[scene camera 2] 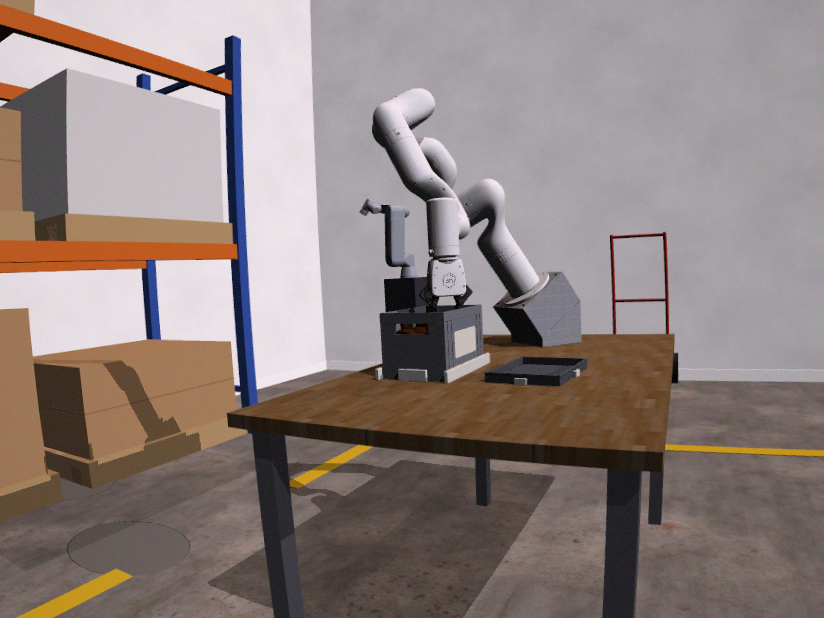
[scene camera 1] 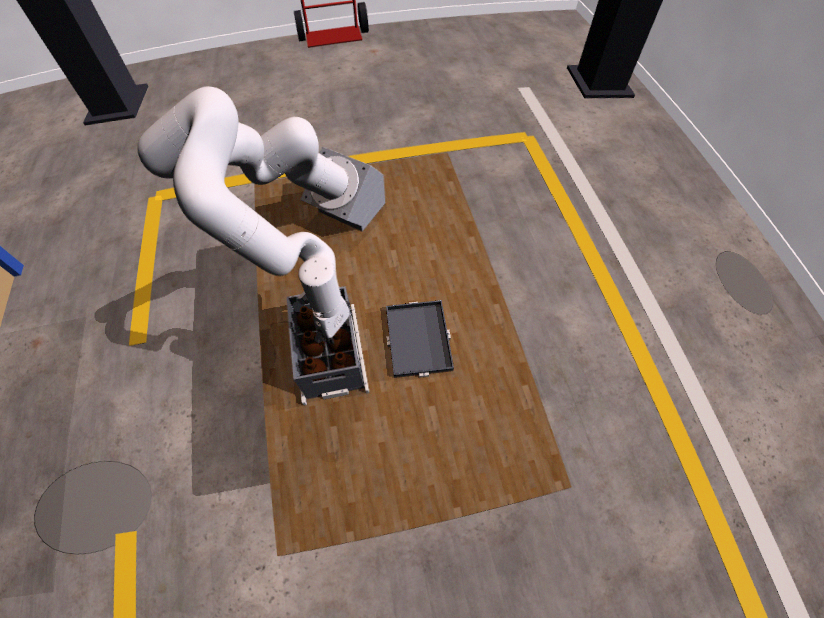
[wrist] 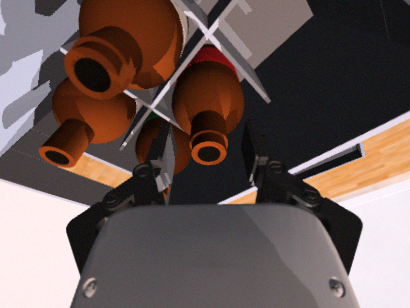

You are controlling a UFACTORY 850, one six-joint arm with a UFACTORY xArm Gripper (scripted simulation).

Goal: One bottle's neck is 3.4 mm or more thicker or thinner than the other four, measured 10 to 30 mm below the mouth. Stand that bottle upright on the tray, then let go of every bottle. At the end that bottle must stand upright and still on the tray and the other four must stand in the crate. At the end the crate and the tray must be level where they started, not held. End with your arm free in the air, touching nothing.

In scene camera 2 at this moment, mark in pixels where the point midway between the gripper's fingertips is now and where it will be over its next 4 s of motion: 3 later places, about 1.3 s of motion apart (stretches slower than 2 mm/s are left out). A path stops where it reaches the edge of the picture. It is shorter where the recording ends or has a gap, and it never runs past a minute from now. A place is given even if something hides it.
My gripper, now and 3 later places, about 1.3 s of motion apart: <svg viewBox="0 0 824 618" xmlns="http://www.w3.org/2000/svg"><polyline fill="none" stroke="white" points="447,321 446,294 421,291 404,296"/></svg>
